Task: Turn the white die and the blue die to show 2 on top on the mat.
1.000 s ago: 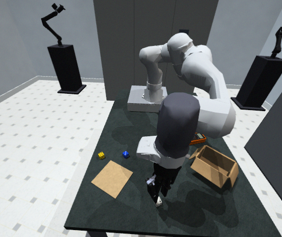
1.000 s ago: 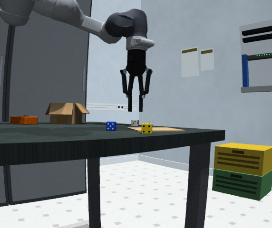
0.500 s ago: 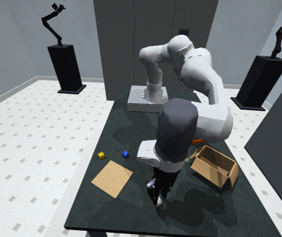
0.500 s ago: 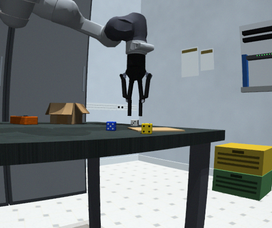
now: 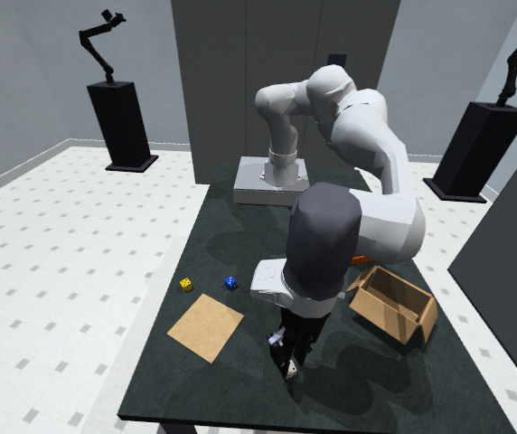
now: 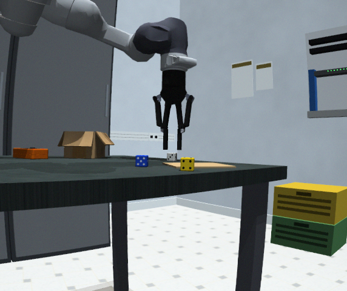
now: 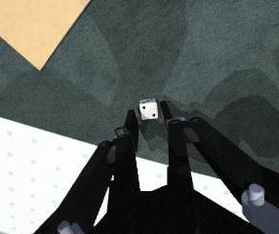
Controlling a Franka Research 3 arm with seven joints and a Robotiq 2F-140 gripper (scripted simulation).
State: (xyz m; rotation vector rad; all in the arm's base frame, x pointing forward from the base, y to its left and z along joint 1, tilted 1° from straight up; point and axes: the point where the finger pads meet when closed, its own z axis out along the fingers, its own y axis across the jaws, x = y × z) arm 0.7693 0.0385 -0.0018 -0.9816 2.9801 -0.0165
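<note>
The white die is 50 mm below my hand. Also, from my hand: tan mat 90 mm behind, 210 mm to the right, 60 mm below; then blue die 220 mm behind, 170 mm to the right, 50 mm below; then cardboard box 180 mm behind, 270 mm to the left, 20 mm below.
</note>
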